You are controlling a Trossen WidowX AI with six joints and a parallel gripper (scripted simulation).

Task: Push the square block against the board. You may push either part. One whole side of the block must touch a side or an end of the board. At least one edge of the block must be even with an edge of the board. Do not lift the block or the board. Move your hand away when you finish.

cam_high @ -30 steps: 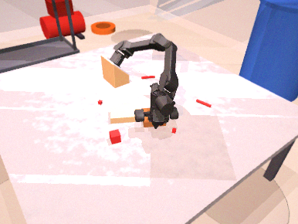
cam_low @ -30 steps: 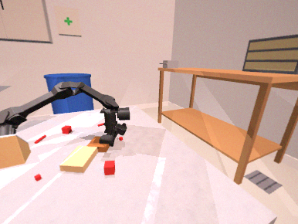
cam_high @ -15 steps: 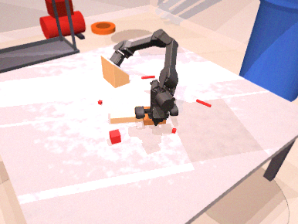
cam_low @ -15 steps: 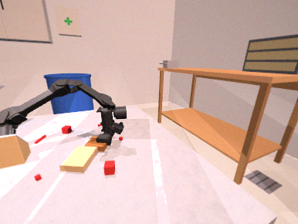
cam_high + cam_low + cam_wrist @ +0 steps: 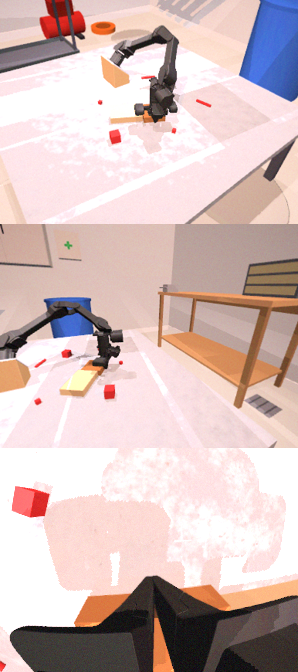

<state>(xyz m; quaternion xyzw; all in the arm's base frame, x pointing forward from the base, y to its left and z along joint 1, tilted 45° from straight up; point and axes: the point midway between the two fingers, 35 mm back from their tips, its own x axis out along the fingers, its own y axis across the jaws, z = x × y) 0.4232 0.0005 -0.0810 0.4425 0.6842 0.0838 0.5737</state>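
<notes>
Now: the orange square block 6 cm behind my gripper tip, 3 cm to the left of it and 1 cm above it. Also, from my gripper tip: pale tan board: 13 cm behind, 7 cm to the right, 1 cm above.
</notes>
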